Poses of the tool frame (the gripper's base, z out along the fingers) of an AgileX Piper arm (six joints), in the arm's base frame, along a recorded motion.
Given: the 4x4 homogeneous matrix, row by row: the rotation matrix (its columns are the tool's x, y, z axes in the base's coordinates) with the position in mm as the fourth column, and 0 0 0 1 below. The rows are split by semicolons.
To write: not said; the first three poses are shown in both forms.
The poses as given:
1: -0.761 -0.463 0.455 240; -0.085 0.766 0.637 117; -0.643 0.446 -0.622 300; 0 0 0 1
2: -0.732 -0.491 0.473 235; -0.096 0.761 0.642 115; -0.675 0.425 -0.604 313; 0 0 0 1
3: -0.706 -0.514 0.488 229; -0.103 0.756 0.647 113; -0.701 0.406 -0.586 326; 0 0 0 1
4: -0.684 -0.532 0.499 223; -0.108 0.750 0.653 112; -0.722 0.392 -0.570 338; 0 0 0 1
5: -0.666 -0.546 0.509 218; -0.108 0.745 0.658 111; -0.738 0.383 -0.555 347; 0 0 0 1
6: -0.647 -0.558 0.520 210; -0.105 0.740 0.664 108; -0.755 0.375 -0.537 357; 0 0 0 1
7: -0.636 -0.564 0.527 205; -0.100 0.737 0.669 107; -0.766 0.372 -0.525 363; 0 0 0 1
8: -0.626 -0.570 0.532 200; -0.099 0.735 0.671 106; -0.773 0.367 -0.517 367; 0 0 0 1
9: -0.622 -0.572 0.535 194; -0.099 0.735 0.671 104; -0.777 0.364 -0.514 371; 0 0 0 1
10: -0.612 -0.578 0.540 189; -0.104 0.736 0.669 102; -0.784 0.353 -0.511 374; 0 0 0 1
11: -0.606 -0.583 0.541 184; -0.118 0.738 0.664 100; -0.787 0.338 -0.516 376; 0 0 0 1
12: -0.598 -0.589 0.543 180; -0.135 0.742 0.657 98; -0.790 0.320 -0.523 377; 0 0 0 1
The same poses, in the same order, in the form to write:
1: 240 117 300 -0.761 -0.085 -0.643 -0.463 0.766 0.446
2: 235 115 313 -0.732 -0.096 -0.675 -0.491 0.761 0.425
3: 229 113 326 -0.706 -0.103 -0.701 -0.514 0.756 0.406
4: 223 112 338 -0.684 -0.108 -0.722 -0.532 0.750 0.392
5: 218 111 347 -0.666 -0.108 -0.738 -0.546 0.745 0.383
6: 210 108 357 -0.647 -0.105 -0.755 -0.558 0.740 0.375
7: 205 107 363 -0.636 -0.100 -0.766 -0.564 0.737 0.372
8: 200 106 367 -0.626 -0.099 -0.773 -0.570 0.735 0.367
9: 194 104 371 -0.622 -0.099 -0.777 -0.572 0.735 0.364
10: 189 102 374 -0.612 -0.104 -0.784 -0.578 0.736 0.353
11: 184 100 376 -0.606 -0.118 -0.787 -0.583 0.738 0.338
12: 180 98 377 -0.598 -0.135 -0.790 -0.589 0.742 0.320
